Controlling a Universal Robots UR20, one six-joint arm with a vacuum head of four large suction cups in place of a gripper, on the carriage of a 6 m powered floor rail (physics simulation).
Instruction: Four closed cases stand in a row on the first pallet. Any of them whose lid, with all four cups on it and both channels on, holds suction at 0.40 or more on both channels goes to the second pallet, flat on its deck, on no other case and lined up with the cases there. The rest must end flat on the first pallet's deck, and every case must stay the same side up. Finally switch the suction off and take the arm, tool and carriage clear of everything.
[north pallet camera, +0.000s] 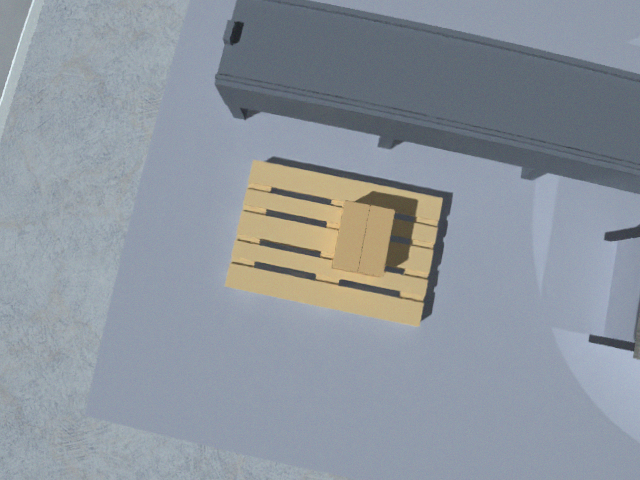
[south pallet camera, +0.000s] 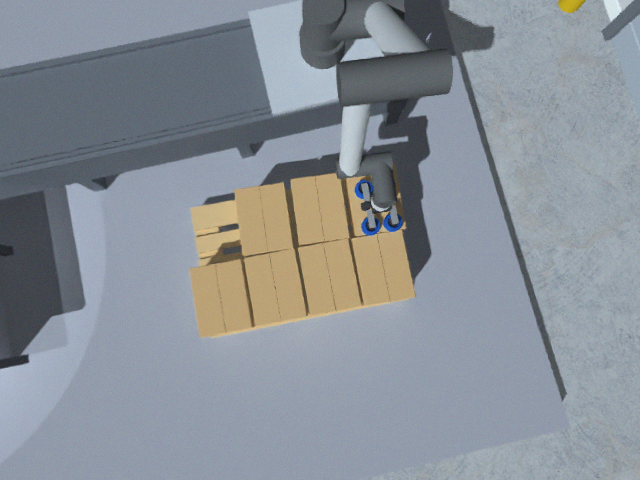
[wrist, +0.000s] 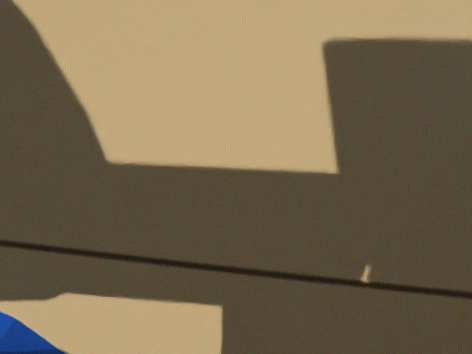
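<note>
On the north pallet, one closed case lies flat near the middle. On the south pallet, four cases stand in a front row, the leftmost one at its left end. Behind them are a left case, a middle case and a right case, all flat. My vacuum head is low over the right case, three blue cups showing and the fourth hidden. Contact and suction cannot be told. In the wrist view, a close, shadowed lid with a seam fills most of the picture.
The floor rail runs behind both pallets. The carriage stands behind the south pallet with the arm reaching forward. Dark bars show at the north view's right edge. A yellow post is at the south view's top right.
</note>
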